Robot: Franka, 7 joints.
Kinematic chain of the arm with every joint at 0, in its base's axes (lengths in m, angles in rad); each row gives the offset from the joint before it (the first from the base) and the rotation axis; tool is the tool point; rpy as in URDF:
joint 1: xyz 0 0 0.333 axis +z
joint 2: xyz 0 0 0 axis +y
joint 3: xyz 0 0 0.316 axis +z
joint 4: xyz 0.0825 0 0 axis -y
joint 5: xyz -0.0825 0 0.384 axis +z
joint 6: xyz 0 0 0 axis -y
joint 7: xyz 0.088 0 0 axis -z
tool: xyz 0 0 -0.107 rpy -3.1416 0 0
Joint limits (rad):
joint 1: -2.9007..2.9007
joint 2: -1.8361..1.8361
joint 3: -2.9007..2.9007
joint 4: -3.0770..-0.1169
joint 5: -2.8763..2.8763
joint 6: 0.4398..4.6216
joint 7: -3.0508..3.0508
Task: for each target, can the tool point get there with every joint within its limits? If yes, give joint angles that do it. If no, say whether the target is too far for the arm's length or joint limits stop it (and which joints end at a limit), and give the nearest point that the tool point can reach.
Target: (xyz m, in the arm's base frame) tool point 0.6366 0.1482 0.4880
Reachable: yes | joints 1.2512 0.8543 -1.4345 -1.9178 -0.2407 3.5985 -1.1749
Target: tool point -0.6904 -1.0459 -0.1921
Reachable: no: too far | nearest point -0.4359 -0.6603 0.0015 | short by 0.501 m
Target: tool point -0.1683 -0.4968 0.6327
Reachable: yes | joints -0.6799 0.6325 -1.3738 -1.5558 1.9838 3.9481 2.3138
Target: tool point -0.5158 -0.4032 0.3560
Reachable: yes | joints -1.9785 0.5198 -0.7247 -1.7055 -1.8692 3.1830 -1.5232
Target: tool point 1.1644 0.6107 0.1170
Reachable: no: too far | nearest point 0.7497 0.3932 0.1939 | short by 0.475 m
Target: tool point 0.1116 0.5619 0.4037
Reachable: yes | joints -0.9243 -0.4064 2.4085 -2.1726 0.8727 3.7463 0.5408
